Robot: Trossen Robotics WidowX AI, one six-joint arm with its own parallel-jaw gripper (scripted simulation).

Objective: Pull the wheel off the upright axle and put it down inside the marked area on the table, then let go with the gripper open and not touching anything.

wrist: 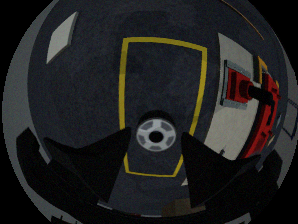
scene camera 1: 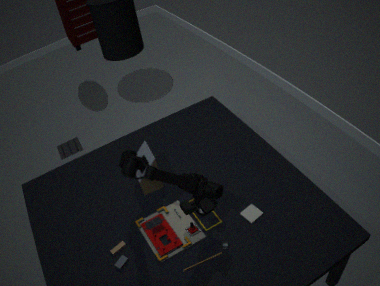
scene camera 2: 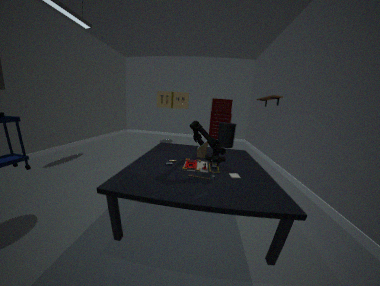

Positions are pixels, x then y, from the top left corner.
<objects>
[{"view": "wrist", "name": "my gripper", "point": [156, 134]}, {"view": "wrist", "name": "white card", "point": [62, 37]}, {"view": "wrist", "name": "grey wheel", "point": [154, 121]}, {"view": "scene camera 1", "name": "red block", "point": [159, 232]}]
</objects>
